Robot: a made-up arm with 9 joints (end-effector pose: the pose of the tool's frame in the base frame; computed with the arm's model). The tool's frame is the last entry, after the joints.
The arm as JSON. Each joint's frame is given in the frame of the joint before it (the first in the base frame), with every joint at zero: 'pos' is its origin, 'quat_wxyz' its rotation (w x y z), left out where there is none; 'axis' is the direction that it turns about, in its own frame. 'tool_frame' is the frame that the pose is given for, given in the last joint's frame.
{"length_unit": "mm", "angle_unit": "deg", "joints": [
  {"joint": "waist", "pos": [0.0, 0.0, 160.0], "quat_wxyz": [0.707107, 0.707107, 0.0, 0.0], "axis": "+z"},
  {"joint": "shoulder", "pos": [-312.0, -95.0, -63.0], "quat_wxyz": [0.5, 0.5, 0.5, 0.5], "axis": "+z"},
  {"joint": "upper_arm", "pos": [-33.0, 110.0, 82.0], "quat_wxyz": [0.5, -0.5, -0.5, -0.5], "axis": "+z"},
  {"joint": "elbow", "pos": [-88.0, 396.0, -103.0], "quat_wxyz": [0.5, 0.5, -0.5, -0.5], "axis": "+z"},
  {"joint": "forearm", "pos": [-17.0, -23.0, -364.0], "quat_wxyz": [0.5, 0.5, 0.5, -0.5], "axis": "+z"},
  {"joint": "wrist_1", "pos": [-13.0, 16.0, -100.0], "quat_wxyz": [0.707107, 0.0, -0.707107, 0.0], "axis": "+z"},
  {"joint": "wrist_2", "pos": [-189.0, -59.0, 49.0], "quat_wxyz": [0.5, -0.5, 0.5, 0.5], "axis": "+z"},
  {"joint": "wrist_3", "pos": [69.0, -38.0, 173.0], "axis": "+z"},
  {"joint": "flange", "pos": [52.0, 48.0, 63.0], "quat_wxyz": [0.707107, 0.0, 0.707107, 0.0], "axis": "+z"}
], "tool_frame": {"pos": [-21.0, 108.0, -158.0], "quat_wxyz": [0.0, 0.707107, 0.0, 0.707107]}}
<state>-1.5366 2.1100 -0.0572 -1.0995 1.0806 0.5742 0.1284 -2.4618 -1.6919</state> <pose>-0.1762 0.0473 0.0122 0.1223 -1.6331 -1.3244</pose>
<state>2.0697 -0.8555 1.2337 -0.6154 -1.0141 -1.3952 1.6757 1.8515 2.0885</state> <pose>-0.0224 0.6877 -0.2609 -2.7627 0.6116 -0.9644</pose>
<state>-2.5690 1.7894 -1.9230 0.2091 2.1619 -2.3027 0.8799 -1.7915 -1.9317</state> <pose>-0.0784 0.3322 -0.1040 -1.4703 -1.0081 -1.1248</pose>
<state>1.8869 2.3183 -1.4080 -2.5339 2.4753 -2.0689 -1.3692 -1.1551 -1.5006</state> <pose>-0.0178 0.2273 0.3338 0.5224 2.1335 1.2015</pose>
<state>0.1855 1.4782 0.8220 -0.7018 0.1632 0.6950 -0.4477 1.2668 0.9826</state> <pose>-0.1737 -0.0529 -0.1539 2.5808 -0.7012 -0.8990</pose>
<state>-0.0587 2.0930 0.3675 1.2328 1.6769 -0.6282 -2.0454 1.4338 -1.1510</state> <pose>-0.4743 -0.5378 -0.1521 0.9041 0.8411 0.7390</pose>
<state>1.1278 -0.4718 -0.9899 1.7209 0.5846 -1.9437 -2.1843 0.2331 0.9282</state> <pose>0.1387 -0.1032 0.1057 0.5155 0.2492 0.9909</pose>
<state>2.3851 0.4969 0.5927 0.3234 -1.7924 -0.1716 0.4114 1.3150 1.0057</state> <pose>-0.3107 -0.3301 -0.1698 -0.5872 0.2494 -1.4687</pose>
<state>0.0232 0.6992 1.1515 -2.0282 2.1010 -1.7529 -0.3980 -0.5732 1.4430</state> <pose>-0.6826 -0.3267 0.1211 -1.0400 -1.6762 -0.5827</pose>
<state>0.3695 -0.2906 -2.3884 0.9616 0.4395 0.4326 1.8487 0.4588 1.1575</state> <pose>0.2289 -0.4105 -0.3219 -1.0996 -0.0290 -0.0339</pose>
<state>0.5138 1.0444 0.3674 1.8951 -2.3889 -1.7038 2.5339 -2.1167 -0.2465</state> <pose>0.2213 -0.2942 0.4675 -0.3845 -1.3027 1.6104</pose>
